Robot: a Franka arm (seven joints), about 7 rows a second.
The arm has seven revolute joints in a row. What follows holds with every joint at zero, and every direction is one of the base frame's.
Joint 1 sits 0.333 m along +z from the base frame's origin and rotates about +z.
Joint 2 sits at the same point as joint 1 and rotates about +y.
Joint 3 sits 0.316 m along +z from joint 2 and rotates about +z.
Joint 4 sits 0.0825 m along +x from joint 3 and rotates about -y.
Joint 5 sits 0.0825 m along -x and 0.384 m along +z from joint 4 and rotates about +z.
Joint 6 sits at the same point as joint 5 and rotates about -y.
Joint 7 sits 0.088 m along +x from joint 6 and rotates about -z.
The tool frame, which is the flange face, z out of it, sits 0.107 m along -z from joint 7; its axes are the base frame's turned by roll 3.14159, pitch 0 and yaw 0 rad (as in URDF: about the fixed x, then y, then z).
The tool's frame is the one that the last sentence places.
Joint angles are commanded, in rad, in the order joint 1, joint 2, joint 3, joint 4, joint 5, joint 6, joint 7. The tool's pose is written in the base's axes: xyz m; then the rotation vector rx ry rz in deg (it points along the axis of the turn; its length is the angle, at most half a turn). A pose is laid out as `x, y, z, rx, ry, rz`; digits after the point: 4 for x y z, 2 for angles.
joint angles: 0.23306, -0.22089, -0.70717, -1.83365, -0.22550, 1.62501, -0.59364
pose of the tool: 0.4227, -0.2776, 0.5908, 176.41, 13.35, -6.57
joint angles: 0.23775, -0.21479, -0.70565, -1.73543, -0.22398, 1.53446, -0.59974
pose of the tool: 0.4177, -0.2784, 0.6271, 176.26, 12.51, -6.58
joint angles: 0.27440, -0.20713, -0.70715, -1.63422, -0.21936, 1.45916, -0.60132
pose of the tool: 0.4201, -0.2656, 0.6645, 175.68, 13.89, -5.02
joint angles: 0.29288, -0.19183, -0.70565, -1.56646, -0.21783, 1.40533, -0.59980
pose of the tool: 0.4218, -0.2564, 0.6856, 175.22, 14.29, -5.12
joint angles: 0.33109, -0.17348, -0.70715, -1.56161, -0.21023, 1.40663, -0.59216
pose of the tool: 0.4373, -0.2381, 0.6816, 174.88, 16.92, -5.76
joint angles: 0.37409, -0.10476, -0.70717, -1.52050, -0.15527, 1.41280, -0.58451
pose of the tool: 0.4706, -0.2057, 0.6761, 175.04, 20.47, -5.60
